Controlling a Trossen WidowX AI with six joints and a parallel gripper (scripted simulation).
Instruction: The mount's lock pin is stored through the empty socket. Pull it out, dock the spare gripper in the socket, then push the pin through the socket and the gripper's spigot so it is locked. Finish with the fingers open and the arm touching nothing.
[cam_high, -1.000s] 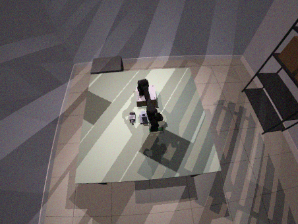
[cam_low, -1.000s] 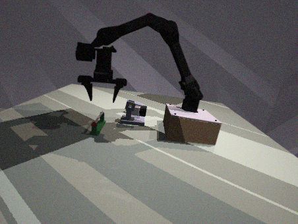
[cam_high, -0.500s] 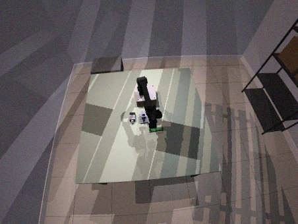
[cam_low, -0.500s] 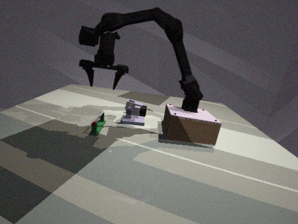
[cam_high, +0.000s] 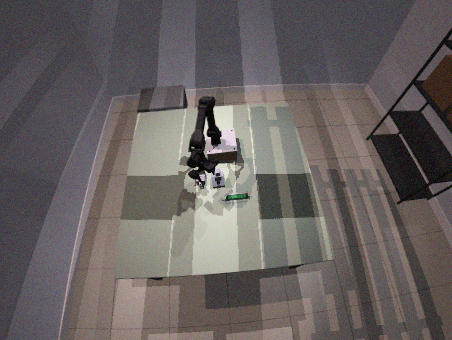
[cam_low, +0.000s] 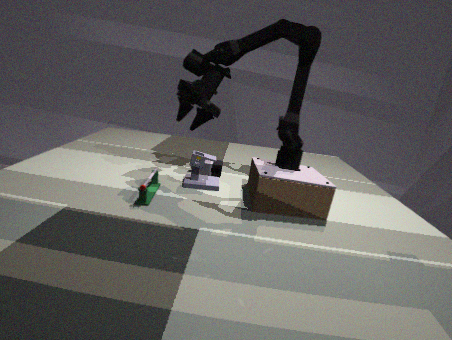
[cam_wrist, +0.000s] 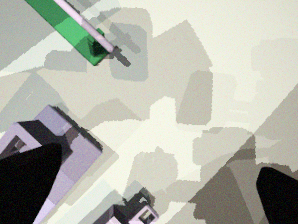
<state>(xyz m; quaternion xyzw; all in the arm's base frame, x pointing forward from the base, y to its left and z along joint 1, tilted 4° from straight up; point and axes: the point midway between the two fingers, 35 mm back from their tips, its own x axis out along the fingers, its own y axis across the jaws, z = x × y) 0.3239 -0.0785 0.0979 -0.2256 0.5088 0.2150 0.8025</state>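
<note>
My gripper tip is 9 cm past the spare gripper, 5 cm to the left of it and 15 cm above it. From my gripper tip the other things lie so: socket: 7 cm behind, 6 cm to the left, 12 cm below; then green cradle: 6 cm ahead, 17 cm to the left, 15 cm below.
</note>
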